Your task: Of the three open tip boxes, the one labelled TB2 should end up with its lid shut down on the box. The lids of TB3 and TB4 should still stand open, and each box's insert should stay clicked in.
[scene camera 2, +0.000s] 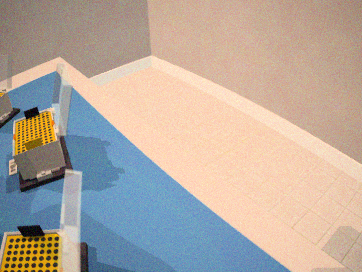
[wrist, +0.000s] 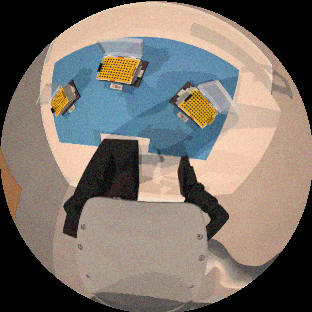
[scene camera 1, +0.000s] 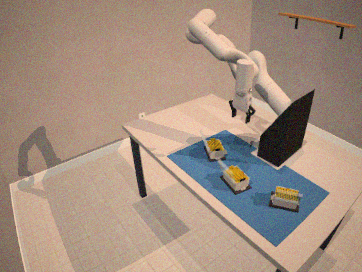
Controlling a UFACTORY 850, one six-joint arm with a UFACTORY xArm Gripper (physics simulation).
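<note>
My gripper point(scene camera 1: 240, 119) point(wrist: 145, 161) is open and empty, high above the table; it does not show in scene camera 2. The tip box nearest it point(scene camera 1: 216, 151) point(wrist: 198, 107) has its clear lid point(scene camera 1: 204, 137) point(scene camera 2: 71, 215) point(wrist: 218, 95) standing open. The middle box point(scene camera 1: 237, 184) point(scene camera 2: 40, 160) point(wrist: 120, 70) has an open lid point(scene camera 1: 221, 166) point(scene camera 2: 64, 100) point(wrist: 122, 47). The third box point(scene camera 1: 286, 200) point(wrist: 62, 100) also has an open lid point(wrist: 45, 94). Yellow inserts sit in the boxes. The labels are too small to read, so which is TB2 I cannot tell.
The boxes stand on a blue mat point(scene camera 1: 200, 170) point(scene camera 2: 150, 220) point(wrist: 95, 120). A tall black panel point(scene camera 1: 287, 131) point(wrist: 125, 170) stands on a white base beside the mat, on the robot's side. A wooden rail point(scene camera 1: 317, 21) is fixed to the wall.
</note>
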